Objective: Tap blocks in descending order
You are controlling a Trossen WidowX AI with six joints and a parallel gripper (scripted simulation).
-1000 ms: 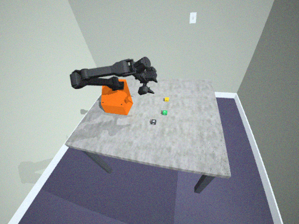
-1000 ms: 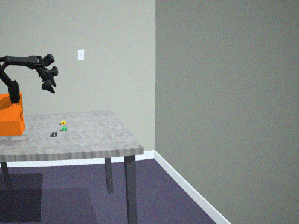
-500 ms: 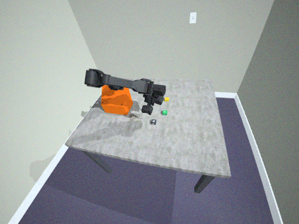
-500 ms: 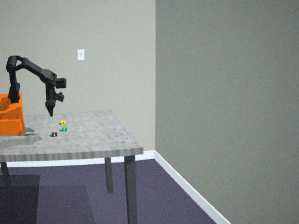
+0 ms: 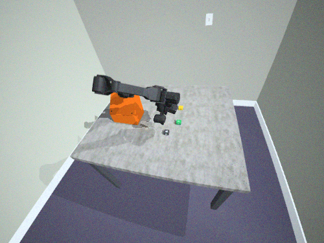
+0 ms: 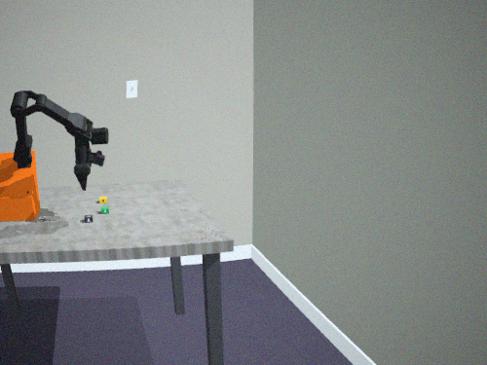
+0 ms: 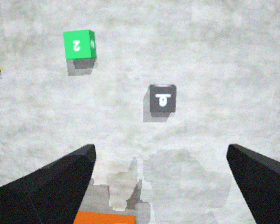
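Now: the yellow block 6 cm ahead of my gripper tip, 25 cm to the left of it and 12 cm below it. From my gripper tip the other things lie so: dark grey block (1 cm to the right, 12 cm below); then green block (7 cm ahead, 9 cm to the left, 12 cm below).
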